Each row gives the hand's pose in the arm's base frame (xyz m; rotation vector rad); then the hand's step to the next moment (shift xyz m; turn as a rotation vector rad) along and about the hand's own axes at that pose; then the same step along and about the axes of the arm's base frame.
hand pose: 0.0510 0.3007 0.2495 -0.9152 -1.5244 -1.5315
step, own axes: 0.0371 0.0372 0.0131 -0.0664 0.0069 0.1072
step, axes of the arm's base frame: 0.0166 0.0124 0.0500 0.0322 0.1096 -0.0539
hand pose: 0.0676 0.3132 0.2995 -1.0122 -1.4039 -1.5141
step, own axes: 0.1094 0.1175 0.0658 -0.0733 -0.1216 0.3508
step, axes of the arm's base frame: 0.0746 0.0556 0.1465 -0.0794 0.3588 -0.0905
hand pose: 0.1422 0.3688 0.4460 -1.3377 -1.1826 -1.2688
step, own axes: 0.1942 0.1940 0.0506 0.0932 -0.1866 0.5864
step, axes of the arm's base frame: 0.2004 0.0365 0.1909 -0.1143 0.6084 0.0641
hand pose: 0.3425 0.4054 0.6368 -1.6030 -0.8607 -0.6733
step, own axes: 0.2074 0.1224 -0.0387 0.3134 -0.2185 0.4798
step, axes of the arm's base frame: 0.2194 -0.0130 0.1057 -0.0129 0.5455 0.2800
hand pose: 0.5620 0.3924 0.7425 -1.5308 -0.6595 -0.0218
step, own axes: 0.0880 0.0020 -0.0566 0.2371 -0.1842 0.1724
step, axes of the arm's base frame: 0.0953 -0.0180 0.0394 0.0550 0.2360 0.2473
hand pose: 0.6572 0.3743 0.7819 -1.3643 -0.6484 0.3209
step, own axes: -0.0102 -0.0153 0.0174 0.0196 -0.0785 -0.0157
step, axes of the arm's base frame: -0.0208 0.0051 0.0135 0.0128 -0.0169 0.0796
